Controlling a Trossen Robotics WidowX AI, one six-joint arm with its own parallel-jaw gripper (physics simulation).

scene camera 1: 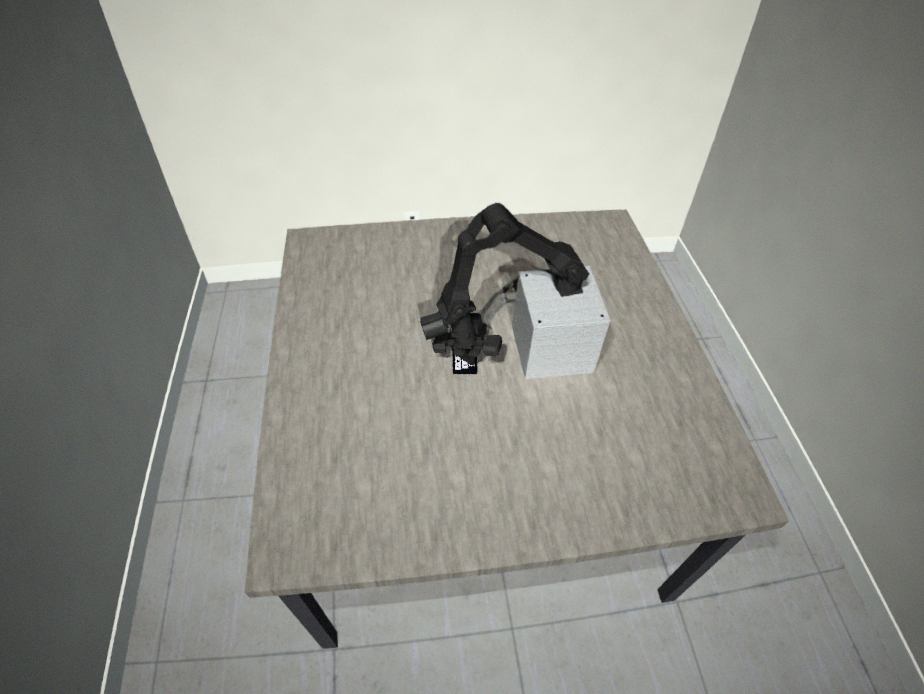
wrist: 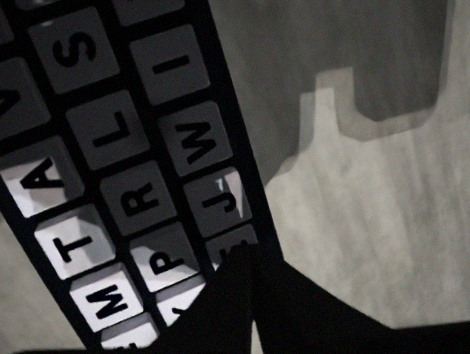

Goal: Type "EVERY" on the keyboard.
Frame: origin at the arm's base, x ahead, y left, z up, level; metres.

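Seen in the pictures: gripper, between the fingertips: (scene camera 1: 472,364) (wrist: 247,257); arm's base, origin of its link: (scene camera 1: 568,286).
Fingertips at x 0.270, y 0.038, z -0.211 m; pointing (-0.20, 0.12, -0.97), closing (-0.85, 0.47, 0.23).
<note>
Offsets run from my fingertips to a thing's top centre. "spot": to the spot under its first point. Level surfaces: height alone.
The black keyboard @[dy -0.079, dx +0.004, dz +0.004 m] (scene camera 1: 464,372) (wrist: 267,220) with white letter keys lies on the table. In scene camera 1 its near end shows below the arm's hand, which hides the rest. In the wrist view it runs tilted across the left side, with the R key @[dy -0.037, dx +0.014, dz +0.004 m] (wrist: 135,198), the W key @[dy -0.042, dx -0.007, dz +0.004 m] (wrist: 196,137), the J key @[dy -0.023, dx -0.002, dz +0.004 m] (wrist: 220,201) and the P key @[dy -0.018, dx +0.019, dz +0.004 m] (wrist: 165,257). The E key @[dy -0.004, dx +0.002, dz +0.000 m] (wrist: 227,245) shows partly at the fingertips. My gripper (wrist: 247,257) is shut and empty, its tips over the lower part of the E key. Whether they touch it I cannot tell. The V key @[spot: dy -0.073, dx +0.022, dz +0.004 m] (wrist: 15,100) shows at the left edge.
The brown wooden table @[dz -0.012 m] (scene camera 1: 448,463) extends around the keyboard. A light grey block (scene camera 1: 563,347) carries the arm's base and stands to the right of the keyboard. The arm (scene camera 1: 496,220) arches over from that block. A pale wall (scene camera 1: 448,112) rises behind the table.
</note>
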